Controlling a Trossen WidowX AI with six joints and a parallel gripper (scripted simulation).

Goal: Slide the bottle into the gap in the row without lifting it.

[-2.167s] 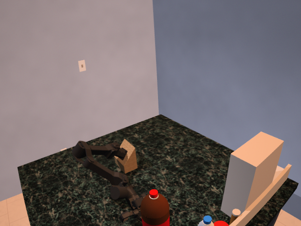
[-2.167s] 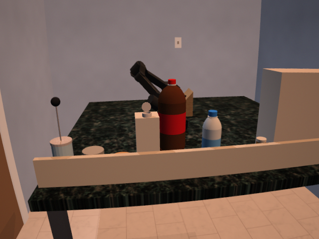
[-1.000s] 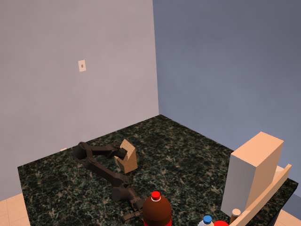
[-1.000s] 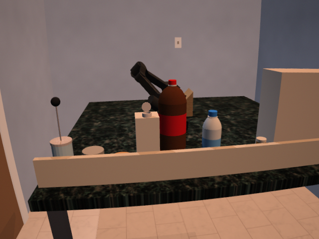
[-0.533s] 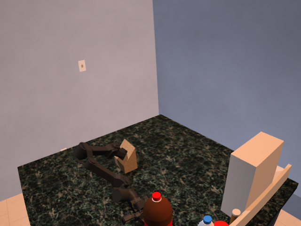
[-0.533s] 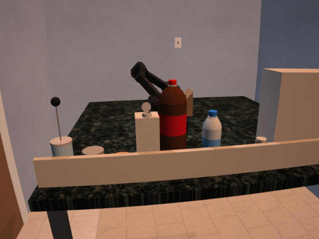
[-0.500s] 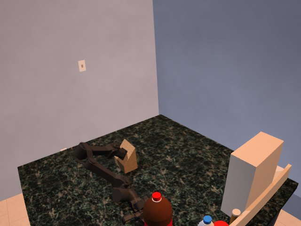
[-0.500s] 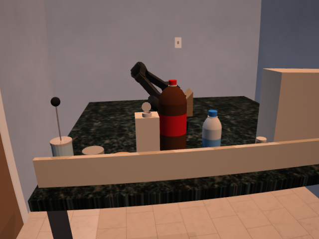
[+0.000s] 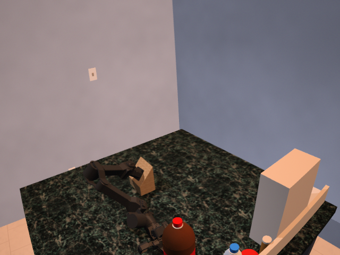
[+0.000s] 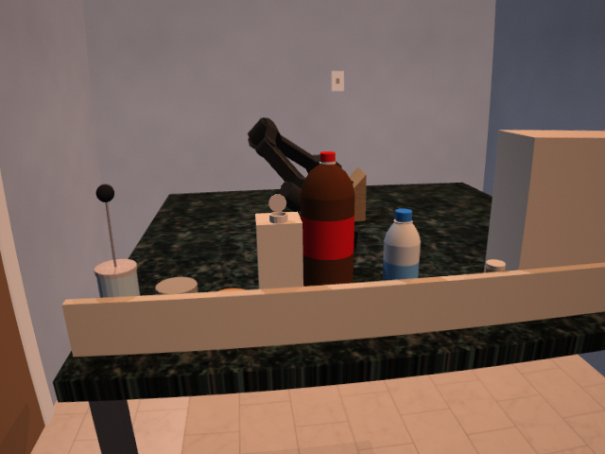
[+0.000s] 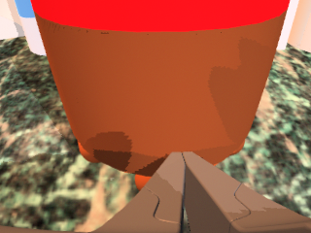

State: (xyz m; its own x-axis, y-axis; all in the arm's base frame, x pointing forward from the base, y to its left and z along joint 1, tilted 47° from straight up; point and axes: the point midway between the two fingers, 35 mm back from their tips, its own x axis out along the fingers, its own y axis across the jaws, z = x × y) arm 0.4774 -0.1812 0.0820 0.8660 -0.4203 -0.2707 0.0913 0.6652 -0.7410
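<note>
Now: hand 10 cm below the cola bottle and 9 cm short of it. Round my hand: water bottle 24 cm ahead, 10 cm to the left, 5 cm above; red lid 24 cm ahead, 22 cm to the left, 3 cm below; rail 29 cm ahead, 15 cm to the left, 1 cm below.
</note>
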